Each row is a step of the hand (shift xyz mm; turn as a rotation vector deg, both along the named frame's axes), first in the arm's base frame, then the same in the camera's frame.
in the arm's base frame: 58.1 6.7 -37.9 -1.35 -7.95 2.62
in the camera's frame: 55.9 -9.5 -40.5 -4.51 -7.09 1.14
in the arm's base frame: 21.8 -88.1 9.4 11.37 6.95 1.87
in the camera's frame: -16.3 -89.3 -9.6 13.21 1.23 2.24
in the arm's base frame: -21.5 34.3 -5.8 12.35 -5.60 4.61
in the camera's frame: -5.5 40.4 2.7 8.94 -10.92 2.42
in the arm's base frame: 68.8 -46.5 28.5 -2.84 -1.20 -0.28
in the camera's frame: 43.5 -75.1 13.3 -3.08 0.13 -0.27
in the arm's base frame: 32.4 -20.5 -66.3 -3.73 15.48 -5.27
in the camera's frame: 21.5 -17.4 -71.4 2.97 16.40 -1.87
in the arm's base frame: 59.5 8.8 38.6 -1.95 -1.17 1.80
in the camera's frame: 57.7 -24.2 34.6 -2.27 -0.64 1.69
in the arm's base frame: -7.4 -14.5 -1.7 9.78 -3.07 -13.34
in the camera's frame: -12.7 -9.6 -3.9 7.72 -3.88 -14.43
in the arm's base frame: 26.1 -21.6 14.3 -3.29 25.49 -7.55
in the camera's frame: 14.9 -32.7 7.7 7.49 25.62 -2.20
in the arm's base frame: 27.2 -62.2 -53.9 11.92 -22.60 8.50
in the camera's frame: -0.5 -55.1 -66.9 1.56 -26.72 2.99
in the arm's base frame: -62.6 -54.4 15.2 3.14 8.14 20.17
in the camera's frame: -79.5 -26.5 9.5 6.11 1.77 21.04
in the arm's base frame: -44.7 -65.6 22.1 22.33 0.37 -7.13
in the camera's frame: -67.8 -45.1 12.6 20.55 -7.16 -8.72
